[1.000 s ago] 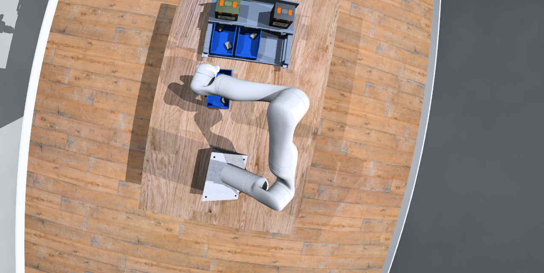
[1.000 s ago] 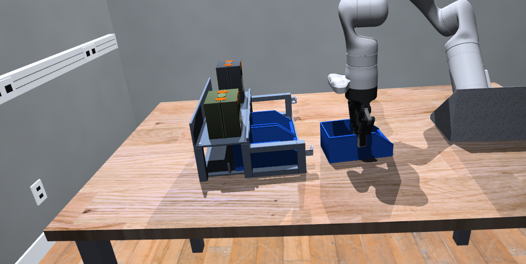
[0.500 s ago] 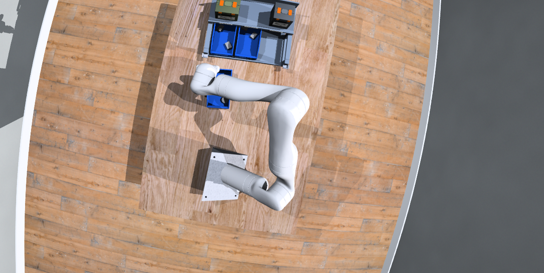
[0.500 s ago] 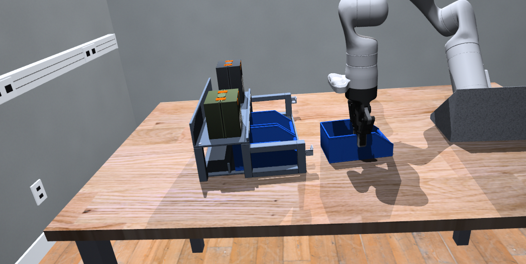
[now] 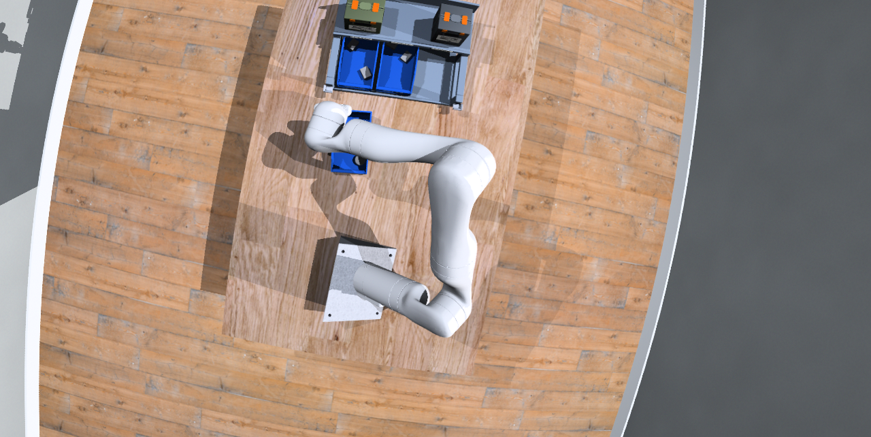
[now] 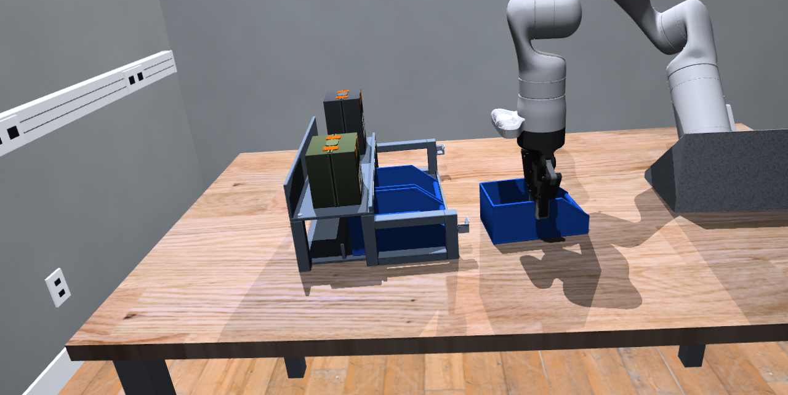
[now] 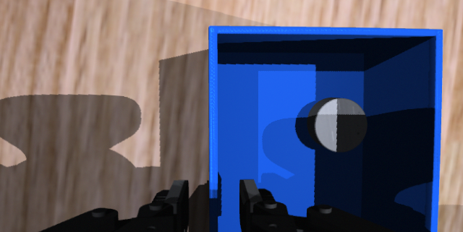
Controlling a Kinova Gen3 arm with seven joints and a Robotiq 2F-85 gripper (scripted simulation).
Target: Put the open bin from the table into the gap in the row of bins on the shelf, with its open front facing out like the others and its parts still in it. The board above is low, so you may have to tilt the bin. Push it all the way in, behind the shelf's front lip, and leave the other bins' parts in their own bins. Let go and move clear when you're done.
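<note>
Right now my hand is 70 mm to the left of the round grey part, 60 mm above it and 30 mm short of it. Round my hand: green box: 340 mm ahead, 80 mm above, 50 mm to the right; then dark box: 320 mm ahead, 280 mm to the right, 90 mm above; then shelf: 260 mm ahead, 160 mm to the right.
</note>
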